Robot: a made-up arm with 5 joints. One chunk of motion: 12 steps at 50 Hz.
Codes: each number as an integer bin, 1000 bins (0 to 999) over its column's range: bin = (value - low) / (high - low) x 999, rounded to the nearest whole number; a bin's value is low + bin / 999 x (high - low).
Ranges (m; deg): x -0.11..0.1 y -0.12..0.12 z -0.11..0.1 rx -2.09..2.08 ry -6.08..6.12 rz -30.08..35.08
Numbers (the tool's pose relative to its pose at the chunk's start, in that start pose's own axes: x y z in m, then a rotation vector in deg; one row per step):
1: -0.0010 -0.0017 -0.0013 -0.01 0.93 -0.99
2: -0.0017 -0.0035 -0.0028 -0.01 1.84 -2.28
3: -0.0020 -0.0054 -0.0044 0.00 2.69 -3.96
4: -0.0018 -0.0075 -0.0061 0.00 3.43 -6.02
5: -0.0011 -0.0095 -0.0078 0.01 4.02 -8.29
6: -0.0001 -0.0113 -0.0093 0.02 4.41 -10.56
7: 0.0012 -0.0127 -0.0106 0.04 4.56 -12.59
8: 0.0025 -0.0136 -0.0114 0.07 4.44 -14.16
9: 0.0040 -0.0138 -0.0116 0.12 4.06 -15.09
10: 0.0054 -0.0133 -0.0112 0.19 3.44 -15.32
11: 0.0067 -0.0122 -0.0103 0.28 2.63 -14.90
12: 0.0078 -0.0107 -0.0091 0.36 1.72 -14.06
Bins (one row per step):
1: 519 492 517 498 574 446
2: 515 485 510 498 649 426
3: 514 477 502 501 718 400
4: 515 468 494 501 779 369
5: 518 460 486 503 827 334
6: 523 452 479 505 859 299
7: 529 447 473 510 871 268
8: 535 443 469 517 861 244
9: 542 442 468 529 830 230
10: 549 444 470 546 780 226
11: 555 449 474 568 713 233
12: 560 455 480 587 639 246

